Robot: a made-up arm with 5 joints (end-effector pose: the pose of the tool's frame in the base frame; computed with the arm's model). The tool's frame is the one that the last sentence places.
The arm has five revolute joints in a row. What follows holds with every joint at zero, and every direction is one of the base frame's.
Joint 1 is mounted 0.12 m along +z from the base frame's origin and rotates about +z.
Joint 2 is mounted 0.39 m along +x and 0.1 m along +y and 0.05 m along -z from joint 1 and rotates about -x.
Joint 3 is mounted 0.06 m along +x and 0.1 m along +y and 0.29 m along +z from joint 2 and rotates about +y.
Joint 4 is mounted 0.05 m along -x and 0.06 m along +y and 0.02 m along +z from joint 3 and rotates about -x.
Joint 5 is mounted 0.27 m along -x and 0.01 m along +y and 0.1 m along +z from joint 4 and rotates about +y.
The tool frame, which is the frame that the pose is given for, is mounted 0.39 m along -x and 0.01 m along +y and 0.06 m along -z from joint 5; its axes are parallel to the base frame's.
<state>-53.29 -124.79 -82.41 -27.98 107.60</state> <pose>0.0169 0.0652 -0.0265 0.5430 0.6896 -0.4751 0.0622</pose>
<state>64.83 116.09 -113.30 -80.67 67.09</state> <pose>0.2335 0.5058 0.4142 0.0080 0.7127 -0.0104 -0.7014</pose>
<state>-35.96 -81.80 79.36 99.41 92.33</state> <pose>-0.0094 -0.5306 0.7959 0.6159 -0.3478 0.6847 0.1757</pose>
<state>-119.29 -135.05 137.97 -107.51 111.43</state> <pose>-0.3162 -0.4553 -0.5199 0.1051 -0.3024 -0.1898 -0.9282</pose>
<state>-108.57 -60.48 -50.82 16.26 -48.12</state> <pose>0.2729 -0.3785 0.0437 0.0560 -0.4086 -0.5424 -0.7319</pose>
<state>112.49 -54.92 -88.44 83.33 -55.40</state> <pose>-0.3756 0.3490 -0.1210 0.6893 0.1966 -0.6830 0.1402</pose>
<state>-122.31 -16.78 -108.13 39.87 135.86</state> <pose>0.3256 -0.4026 0.3035 0.2011 0.3826 -0.1453 -0.8900</pose>
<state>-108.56 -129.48 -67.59 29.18 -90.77</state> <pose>-0.0831 -0.5805 0.1222 0.5049 0.3320 0.3114 0.7334</pose>
